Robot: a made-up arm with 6 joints. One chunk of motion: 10 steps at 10 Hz.
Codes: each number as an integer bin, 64 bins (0 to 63) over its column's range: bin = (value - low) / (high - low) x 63, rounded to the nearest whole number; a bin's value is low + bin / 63 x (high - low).
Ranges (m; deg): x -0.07..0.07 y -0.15..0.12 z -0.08..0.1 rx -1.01..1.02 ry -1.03..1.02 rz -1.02..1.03
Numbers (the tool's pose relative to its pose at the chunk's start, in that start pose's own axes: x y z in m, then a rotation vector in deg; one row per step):
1: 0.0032 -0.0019 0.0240 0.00 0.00 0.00
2: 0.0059 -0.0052 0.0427 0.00 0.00 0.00
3: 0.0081 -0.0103 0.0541 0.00 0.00 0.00
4: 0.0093 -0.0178 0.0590 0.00 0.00 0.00
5: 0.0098 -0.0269 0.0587 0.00 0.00 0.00
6: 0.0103 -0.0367 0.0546 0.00 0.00 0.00
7: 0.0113 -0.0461 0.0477 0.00 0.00 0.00
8: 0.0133 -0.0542 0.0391 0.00 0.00 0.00
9: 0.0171 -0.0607 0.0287 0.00 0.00 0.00
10: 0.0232 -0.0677 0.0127 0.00 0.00 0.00
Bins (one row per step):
1: 33 35 36 31 32 31
2: 34 34 43 31 32 31
3: 35 33 47 31 32 31
4: 36 31 49 31 32 31
5: 36 29 49 31 32 31
6: 36 26 47 31 32 31
7: 37 24 45 31 32 31
8: 37 22 42 31 32 31
9: 39 21 38 31 32 31
10: 42 19 32 31 32 31

